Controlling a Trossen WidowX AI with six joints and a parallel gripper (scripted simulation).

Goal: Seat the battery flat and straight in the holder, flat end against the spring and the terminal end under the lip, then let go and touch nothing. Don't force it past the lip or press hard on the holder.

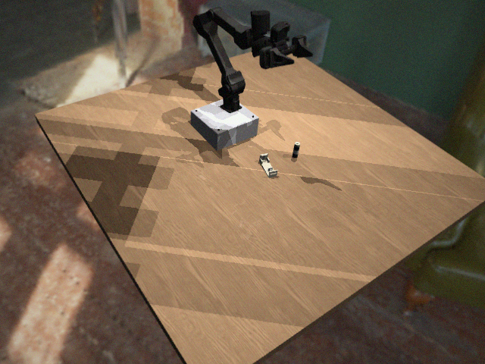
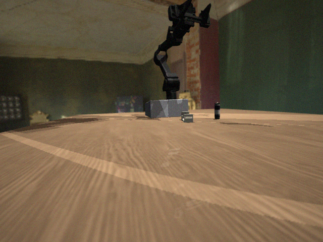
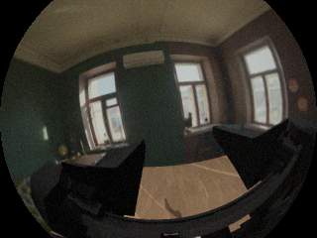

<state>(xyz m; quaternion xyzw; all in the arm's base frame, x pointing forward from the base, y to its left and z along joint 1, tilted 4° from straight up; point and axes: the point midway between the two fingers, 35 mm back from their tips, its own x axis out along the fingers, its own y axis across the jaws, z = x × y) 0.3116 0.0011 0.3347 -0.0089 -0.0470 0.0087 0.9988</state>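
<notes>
My gripper tip is now 410 mm above the cylindrical battery, 70 mm to the right of it and 10 mm past it.
</notes>
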